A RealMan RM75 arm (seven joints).
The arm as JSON. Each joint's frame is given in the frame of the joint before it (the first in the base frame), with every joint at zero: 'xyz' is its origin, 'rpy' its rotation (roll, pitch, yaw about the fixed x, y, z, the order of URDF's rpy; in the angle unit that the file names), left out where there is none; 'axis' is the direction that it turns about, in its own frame. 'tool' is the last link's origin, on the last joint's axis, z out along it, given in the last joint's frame.
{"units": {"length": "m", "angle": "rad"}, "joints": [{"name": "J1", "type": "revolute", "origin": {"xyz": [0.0, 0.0, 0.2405]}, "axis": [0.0, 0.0, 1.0]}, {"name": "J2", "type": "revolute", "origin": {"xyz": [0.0, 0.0, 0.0]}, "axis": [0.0, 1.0, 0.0]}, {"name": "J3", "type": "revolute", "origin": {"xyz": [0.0, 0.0, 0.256]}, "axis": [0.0, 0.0, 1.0]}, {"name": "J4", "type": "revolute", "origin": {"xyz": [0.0, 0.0, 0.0]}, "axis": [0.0, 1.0, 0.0]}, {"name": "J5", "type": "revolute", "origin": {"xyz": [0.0, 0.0, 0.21]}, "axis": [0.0, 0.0, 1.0]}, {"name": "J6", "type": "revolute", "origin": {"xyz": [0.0, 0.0, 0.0]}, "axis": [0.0, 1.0, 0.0]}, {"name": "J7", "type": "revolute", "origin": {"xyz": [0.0, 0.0, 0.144]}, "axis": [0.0, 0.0, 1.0]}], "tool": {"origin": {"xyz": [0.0, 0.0, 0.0]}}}
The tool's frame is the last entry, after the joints.
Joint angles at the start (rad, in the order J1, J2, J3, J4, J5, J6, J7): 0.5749, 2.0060, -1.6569, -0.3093, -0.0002, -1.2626, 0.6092
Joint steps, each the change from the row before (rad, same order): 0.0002, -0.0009, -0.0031, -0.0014, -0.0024, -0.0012, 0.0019; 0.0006, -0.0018, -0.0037, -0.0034, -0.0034, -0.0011, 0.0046; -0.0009, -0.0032, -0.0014, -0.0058, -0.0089, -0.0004, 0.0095; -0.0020, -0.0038, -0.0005, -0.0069, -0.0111, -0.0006, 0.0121; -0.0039, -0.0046, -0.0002, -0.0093, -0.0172, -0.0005, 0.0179; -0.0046, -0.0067, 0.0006, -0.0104, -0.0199, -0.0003, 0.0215; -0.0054, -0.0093, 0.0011, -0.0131, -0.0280, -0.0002, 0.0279; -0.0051, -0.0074, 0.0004, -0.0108, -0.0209, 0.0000, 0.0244; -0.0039, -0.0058, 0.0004, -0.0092, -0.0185, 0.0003, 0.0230; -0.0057, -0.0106, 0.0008, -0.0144, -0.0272, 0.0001, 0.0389; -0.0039, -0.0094, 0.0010, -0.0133, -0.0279, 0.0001, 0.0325; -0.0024, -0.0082, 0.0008, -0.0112, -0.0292, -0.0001, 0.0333
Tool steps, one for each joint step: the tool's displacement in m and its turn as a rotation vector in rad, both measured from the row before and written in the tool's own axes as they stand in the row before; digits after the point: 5 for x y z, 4 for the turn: -0.00007, 0.00075, 0.00032, -0.0060, 0.0009, 0.0003; -0.00051, 0.00091, 0.00085, -0.0087, 0.0002, 0.0017; -0.00082, 0.00061, 0.00064, -0.0107, 0.0014, 0.0037; -0.00097, 0.00047, 0.00036, -0.0114, 0.0018, 0.0051; -0.00084, 0.00081, -0.00002, -0.0154, 0.0045, 0.0083; -0.00128, 0.00021, -0.00027, -0.0165, 0.0060, 0.0089; -0.00160, 0.00027, -0.00033, -0.0226, 0.0099, 0.0101; -0.00122, 0.00010, -0.00060, -0.0165, 0.0082, 0.0106; -0.00085, 0.00037, -0.00034, -0.0145, 0.0078, 0.0114; -0.00194, -0.00005, -0.00060, -0.0214, 0.0118, 0.0195; -0.00157, 0.00050, -0.00007, -0.0221, 0.0130, 0.0136; -0.00089, 0.00097, 0.00016, -0.0227, 0.0154, 0.0150
